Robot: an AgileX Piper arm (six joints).
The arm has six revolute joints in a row. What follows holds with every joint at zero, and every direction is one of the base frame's. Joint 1 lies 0.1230 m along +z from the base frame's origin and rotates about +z. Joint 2 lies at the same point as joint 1 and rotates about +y. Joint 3 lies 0.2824 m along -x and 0.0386 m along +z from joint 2 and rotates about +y. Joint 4 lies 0.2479 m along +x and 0.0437 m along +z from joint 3 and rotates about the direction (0.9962, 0, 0.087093). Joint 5 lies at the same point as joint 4 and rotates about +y. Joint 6 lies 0.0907 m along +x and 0.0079 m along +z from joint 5 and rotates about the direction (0.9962, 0, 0.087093). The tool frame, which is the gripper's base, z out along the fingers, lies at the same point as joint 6; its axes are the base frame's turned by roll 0.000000, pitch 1.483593 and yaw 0.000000 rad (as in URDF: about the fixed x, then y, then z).
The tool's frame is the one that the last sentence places.
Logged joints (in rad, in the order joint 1, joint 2, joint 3, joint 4, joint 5, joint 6), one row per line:
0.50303, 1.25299, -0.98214, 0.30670, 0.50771, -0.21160
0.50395, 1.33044, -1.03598, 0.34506, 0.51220, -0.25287
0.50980, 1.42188, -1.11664, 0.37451, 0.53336, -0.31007
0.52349, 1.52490, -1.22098, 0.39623, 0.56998, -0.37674
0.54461, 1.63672, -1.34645, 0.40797, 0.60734, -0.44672
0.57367, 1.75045, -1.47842, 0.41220, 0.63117, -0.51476
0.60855, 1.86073, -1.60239, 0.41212, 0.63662, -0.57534
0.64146, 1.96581, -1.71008, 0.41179, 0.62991, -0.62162
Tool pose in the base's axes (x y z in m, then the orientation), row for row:
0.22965, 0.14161, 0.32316, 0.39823, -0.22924, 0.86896, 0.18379
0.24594, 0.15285, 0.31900, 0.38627, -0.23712, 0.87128, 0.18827
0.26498, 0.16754, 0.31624, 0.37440, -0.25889, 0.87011, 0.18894
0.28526, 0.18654, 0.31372, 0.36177, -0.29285, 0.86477, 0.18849
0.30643, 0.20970, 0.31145, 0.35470, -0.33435, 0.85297, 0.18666
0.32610, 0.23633, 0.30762, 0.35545, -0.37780, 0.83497, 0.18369
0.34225, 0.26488, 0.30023, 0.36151, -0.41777, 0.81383, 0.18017
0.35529, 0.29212, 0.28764, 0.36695, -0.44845, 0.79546, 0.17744
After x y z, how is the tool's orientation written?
As a quaternion, w x y z.
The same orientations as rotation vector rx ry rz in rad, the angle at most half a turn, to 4 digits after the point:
-0.5804, 2.2001, 0.4653
-0.6037, 2.2183, 0.4793
-0.6628, 2.2278, 0.4837
-0.7543, 2.2274, 0.4855
-0.8641, 2.2045, 0.4824
-0.9761, 2.1572, 0.4746
-1.0762, 2.0965, 0.4641
-1.1522, 2.0438, 0.4559

